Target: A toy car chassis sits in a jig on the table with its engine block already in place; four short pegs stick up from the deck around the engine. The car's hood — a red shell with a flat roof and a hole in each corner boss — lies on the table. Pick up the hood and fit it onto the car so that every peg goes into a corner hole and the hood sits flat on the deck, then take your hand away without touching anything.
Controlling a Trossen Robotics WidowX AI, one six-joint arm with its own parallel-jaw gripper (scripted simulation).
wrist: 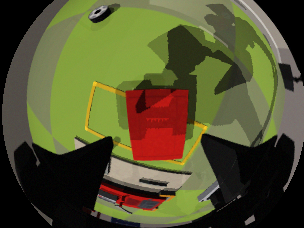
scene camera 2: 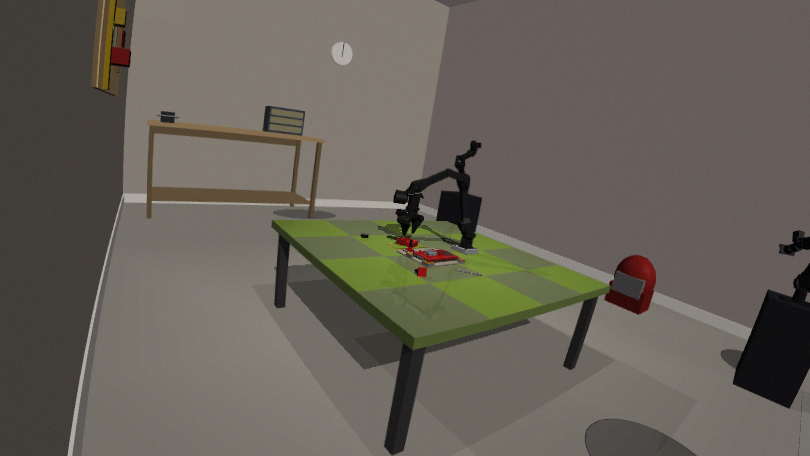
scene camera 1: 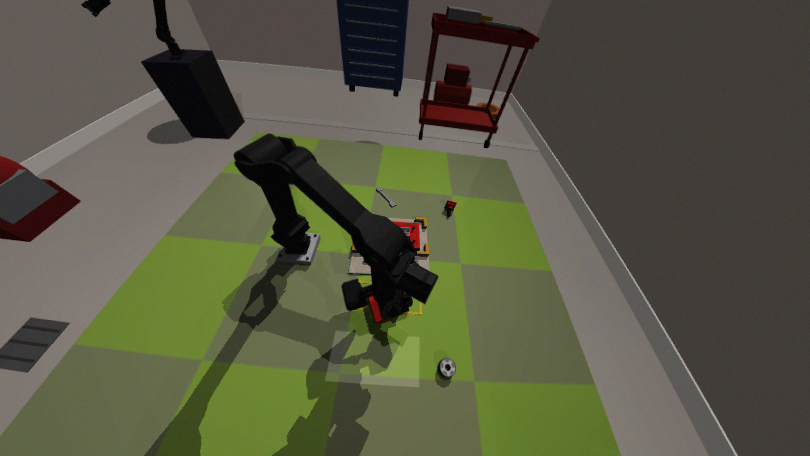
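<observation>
Open and holding nothing, the gripper (scene camera 1: 384,297) can also be seen from the wrist, where it (wrist: 158,141) is visible along with a red hood (wrist: 157,118).
</observation>
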